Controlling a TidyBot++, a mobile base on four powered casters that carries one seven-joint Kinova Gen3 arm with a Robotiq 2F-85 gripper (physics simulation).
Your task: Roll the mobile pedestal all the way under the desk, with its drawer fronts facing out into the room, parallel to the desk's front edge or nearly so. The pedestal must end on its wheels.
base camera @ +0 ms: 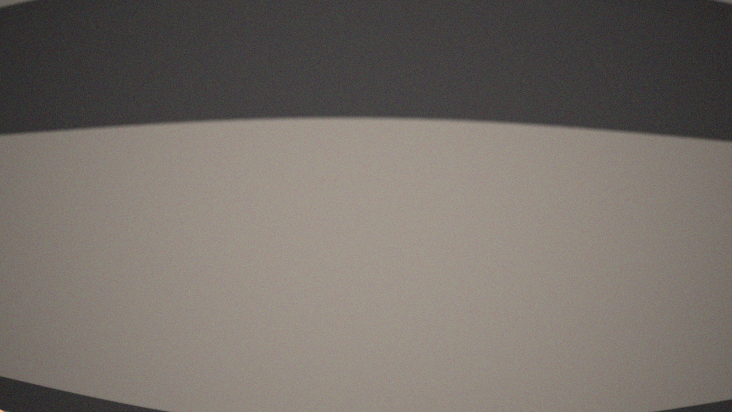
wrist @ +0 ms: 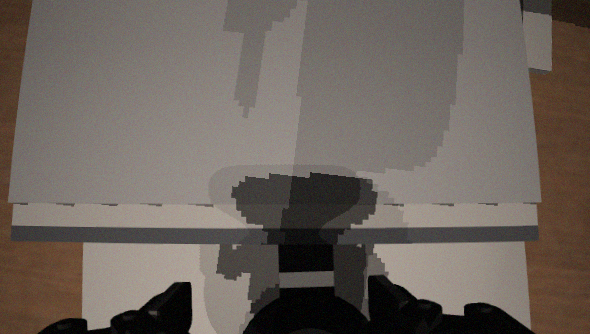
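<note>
The light grey pedestal fills most of both views. In the base camera view its drawer fronts are very close, with a dark gap between the light panels. In the wrist view its flat top faces up and its front edge runs nearly level across the picture, facing my base. Its wheels and far end are out of view. My gripper is open and empty, at the lower edge of the wrist view, with the pedestal's front edge just ahead in the picture. The desk's top does not show; a light desk foot shows right of the pedestal.
My own light base top lies directly in front of the pedestal in the wrist view, with little or no visible gap. Wooden floor shows along both sides. Arm shadows fall across the pedestal's top. The desk foot is close to the pedestal's right side.
</note>
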